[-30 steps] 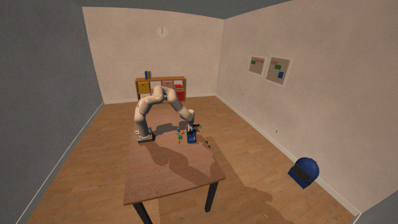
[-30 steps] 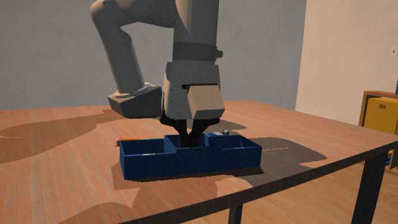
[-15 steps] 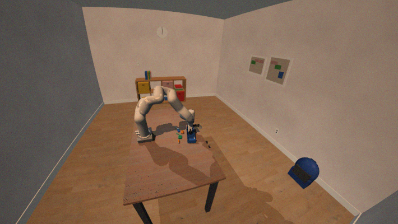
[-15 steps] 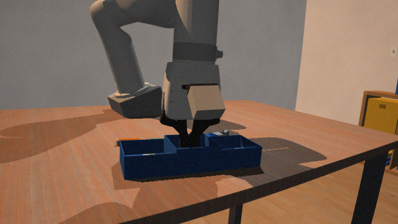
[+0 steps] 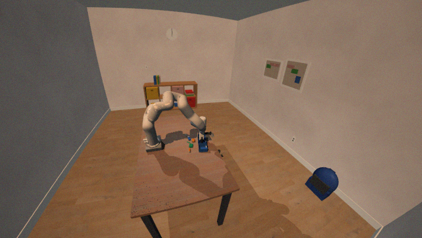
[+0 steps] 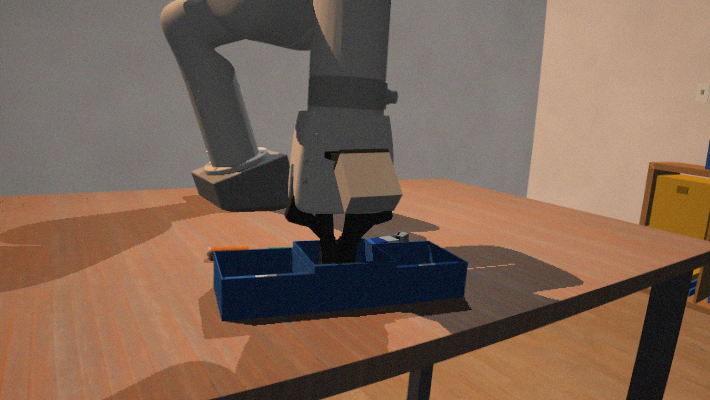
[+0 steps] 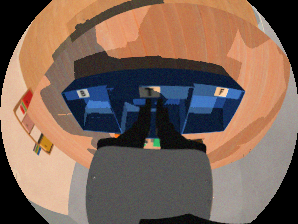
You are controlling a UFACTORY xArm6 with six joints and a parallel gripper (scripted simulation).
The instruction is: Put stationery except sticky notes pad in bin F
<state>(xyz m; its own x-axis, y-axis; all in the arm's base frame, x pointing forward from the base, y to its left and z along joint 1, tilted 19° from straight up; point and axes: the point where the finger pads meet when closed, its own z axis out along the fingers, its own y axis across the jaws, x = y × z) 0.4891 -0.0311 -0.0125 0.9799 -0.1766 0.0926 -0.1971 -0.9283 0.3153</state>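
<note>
Right now my hand is 10 mm short of the three joined blue bins and 10 mm above it. The rest, counted from my hand: orange block (80 mm behind, 60 mm to the left, 30 mm below); then thin green stick (130 mm behind, 50 mm to the left, 30 mm below); then green block (110 mm behind, 10 mm to the right, 30 mm below).
</note>
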